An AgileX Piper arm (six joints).
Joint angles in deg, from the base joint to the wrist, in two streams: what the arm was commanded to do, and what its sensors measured. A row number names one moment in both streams.
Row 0, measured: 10.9, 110.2, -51.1, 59.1, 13.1, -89.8
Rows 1 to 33, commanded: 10.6, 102.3, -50.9, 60.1, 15.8, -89.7; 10.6, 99.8, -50.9, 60.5, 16.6, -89.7; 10.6, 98.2, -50.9, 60.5, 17.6, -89.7; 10.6, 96.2, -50.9, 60.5, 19.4, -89.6; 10.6, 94.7, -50.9, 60.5, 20.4, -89.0; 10.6, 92.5, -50.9, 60.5, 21.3, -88.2; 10.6, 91.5, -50.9, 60.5, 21.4, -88.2; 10.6, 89.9, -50.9, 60.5, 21.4, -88.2; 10.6, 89.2, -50.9, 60.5, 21.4, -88.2; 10.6, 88.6, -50.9, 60.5, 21.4, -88.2; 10.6, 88.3, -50.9, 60.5, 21.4, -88.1; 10.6, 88.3, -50.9, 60.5, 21.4, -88.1; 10.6, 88.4, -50.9, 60.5, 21.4, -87.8; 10.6, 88.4, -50.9, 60.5, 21.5, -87.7; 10.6, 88.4, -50.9, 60.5, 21.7, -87.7; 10.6, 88.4, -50.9, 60.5, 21.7, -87.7; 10.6, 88.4, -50.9, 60.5, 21.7, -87.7; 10.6, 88.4, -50.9, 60.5, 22.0, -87.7; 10.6, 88.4, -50.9, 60.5, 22.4, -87.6; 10.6, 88.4, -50.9, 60.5, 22.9, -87.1; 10.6, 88.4, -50.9, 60.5, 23.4, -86.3; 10.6, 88.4, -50.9, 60.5, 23.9, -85.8; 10.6, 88.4, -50.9, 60.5, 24.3, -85.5; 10.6, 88.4, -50.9, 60.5, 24.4, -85.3; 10.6, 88.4, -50.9, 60.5, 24.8, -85.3; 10.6, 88.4, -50.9, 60.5, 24.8, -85.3; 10.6, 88.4, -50.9, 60.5, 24.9, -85.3; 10.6, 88.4, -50.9, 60.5, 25.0, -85.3; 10.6, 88.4, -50.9, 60.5, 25.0, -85.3; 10.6, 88.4, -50.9, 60.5, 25.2, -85.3; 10.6, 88.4, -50.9, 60.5, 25.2, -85.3; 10.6, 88.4, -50.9, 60.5, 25.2, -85.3; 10.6, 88.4, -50.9, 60.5, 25.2, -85.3
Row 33, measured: 10.9, 88.7, -50.9, 60.3, 24.5, -85.5
